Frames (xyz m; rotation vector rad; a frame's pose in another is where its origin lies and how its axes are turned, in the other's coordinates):
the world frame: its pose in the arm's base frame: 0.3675 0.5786 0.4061 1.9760 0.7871 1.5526
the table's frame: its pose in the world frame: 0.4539 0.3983 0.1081 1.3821 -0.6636 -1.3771
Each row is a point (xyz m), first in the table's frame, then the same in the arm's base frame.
Working: the table's frame: its pose in the arm's base frame: 0.6082 0.6145 0.9692 1.4916 2.4092 -0.6357

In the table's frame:
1: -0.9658 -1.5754 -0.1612
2: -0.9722 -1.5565 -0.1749
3: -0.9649 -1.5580 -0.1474
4: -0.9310 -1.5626 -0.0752
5: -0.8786 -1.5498 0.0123
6: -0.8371 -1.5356 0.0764
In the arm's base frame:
1: -0.3562 -0.6770 1.8871
2: -0.3361 -0.6682 1.8974
3: -0.3415 -0.6762 1.8705
4: -0.3628 -0.6858 1.7941
5: -0.3774 -0.6815 1.6925
6: -0.3851 -0.6740 1.6156

